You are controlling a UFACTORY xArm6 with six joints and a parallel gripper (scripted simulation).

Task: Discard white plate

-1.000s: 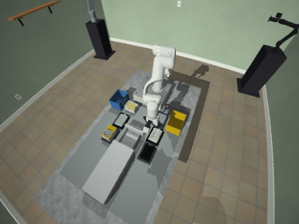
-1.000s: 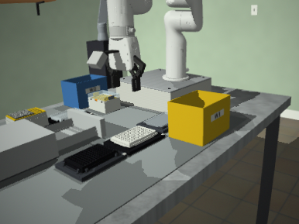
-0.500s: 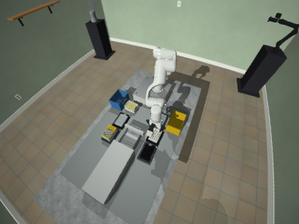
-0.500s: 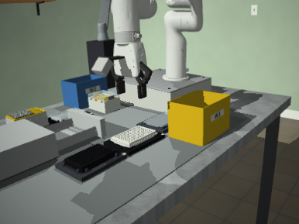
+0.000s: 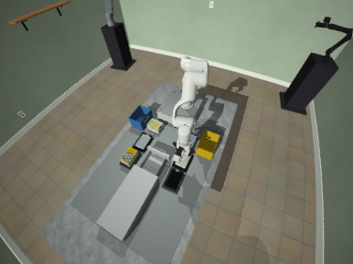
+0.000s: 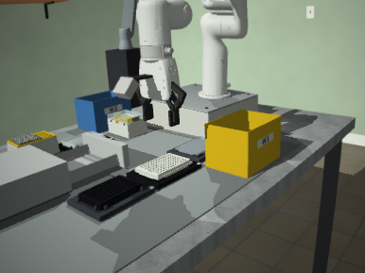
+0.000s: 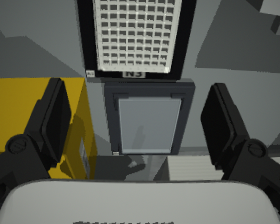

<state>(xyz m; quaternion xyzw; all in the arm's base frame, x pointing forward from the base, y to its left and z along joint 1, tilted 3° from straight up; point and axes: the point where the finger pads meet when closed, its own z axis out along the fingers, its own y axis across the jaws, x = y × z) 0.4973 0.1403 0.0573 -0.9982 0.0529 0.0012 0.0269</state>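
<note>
The white plate lies 13 cm below my hand. Round my hand: black nest: 14 cm below; then black plate: 17 cm ahead, 13 cm below, 1 cm to the right; then yellow bin W1: 16 cm behind, 15 cm to the left, 11 cm below.
</note>
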